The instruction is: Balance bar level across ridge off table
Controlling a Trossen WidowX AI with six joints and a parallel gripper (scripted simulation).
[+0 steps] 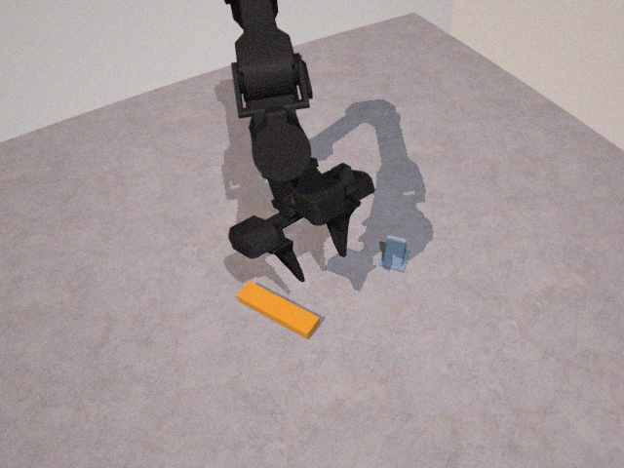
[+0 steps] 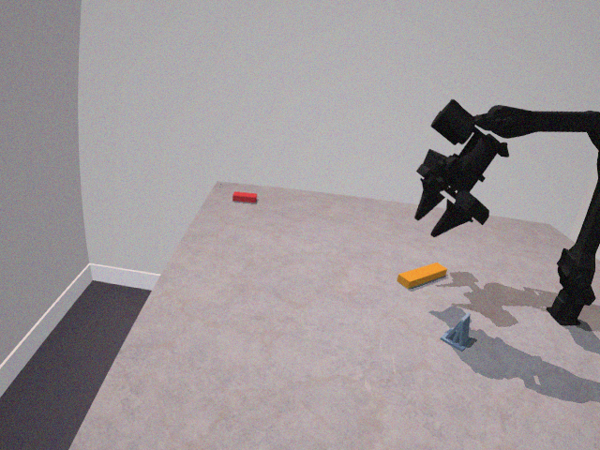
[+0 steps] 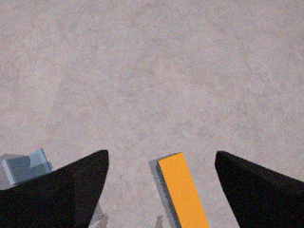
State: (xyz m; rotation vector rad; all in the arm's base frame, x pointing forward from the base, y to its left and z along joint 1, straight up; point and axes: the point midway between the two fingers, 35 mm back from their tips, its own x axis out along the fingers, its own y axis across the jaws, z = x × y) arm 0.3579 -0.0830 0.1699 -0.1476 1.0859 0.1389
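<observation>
Now: gripper tip 50 mm past the bar, 60 mm to the left of it and 130 mm above it. From my gripper tip the other things lie so: red block 370 mm ahead, 420 mm to the right, 130 mm below.
</observation>
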